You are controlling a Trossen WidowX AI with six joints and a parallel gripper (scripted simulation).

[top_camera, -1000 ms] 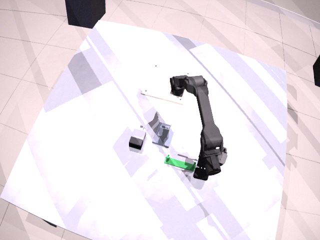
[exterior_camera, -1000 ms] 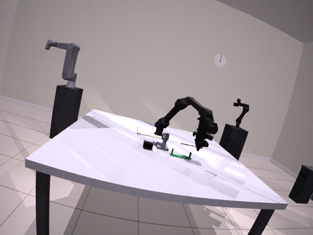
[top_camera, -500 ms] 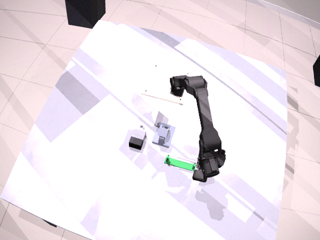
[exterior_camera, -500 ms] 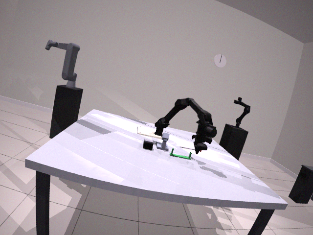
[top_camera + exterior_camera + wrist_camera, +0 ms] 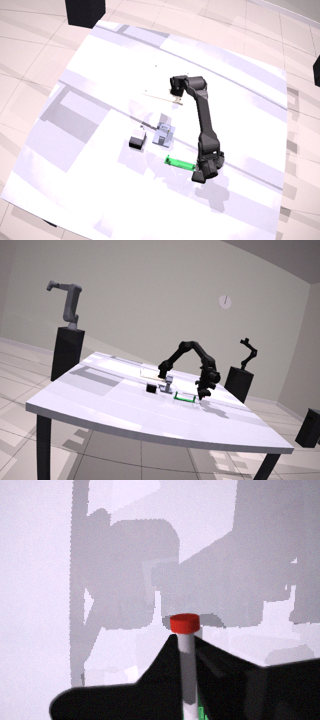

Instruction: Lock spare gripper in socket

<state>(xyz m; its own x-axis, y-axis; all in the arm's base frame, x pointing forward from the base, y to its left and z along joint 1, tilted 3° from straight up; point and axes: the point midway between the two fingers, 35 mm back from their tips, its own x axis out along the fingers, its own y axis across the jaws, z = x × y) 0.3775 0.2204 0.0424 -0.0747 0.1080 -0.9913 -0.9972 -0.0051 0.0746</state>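
My gripper tip is 10 cm to the left of the green cradle. Round my gripper tip: grey mount (10 cm behind, 21 cm to the right, 3 cm above); spare gripper (6 cm behind, 32 cm to the right).
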